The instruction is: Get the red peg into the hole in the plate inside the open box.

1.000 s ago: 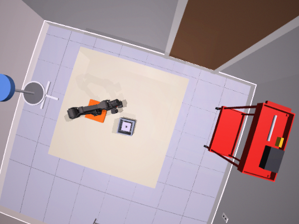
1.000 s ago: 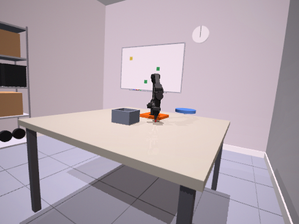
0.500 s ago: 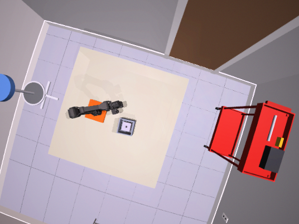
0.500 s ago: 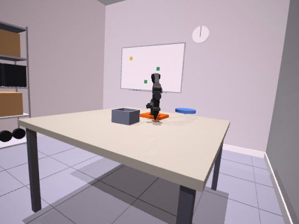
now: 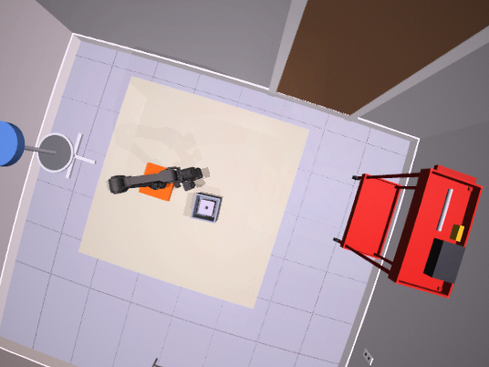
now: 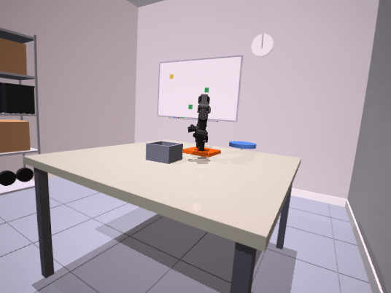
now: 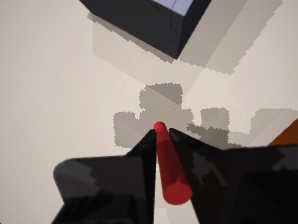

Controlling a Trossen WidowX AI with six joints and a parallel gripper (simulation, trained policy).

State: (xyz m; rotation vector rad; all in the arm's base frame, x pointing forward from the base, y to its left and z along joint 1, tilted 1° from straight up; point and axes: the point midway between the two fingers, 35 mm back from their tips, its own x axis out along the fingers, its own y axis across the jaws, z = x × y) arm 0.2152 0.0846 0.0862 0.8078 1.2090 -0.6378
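Now: the pale plate 16 cm to the right of my gripper tip, 12 cm ahead of it and 3 cm below it. Round my gripper tip: grey box 16 cm to the right, 12 cm ahead, 5 cm below; then red peg 2 cm above, 1 cm behind.
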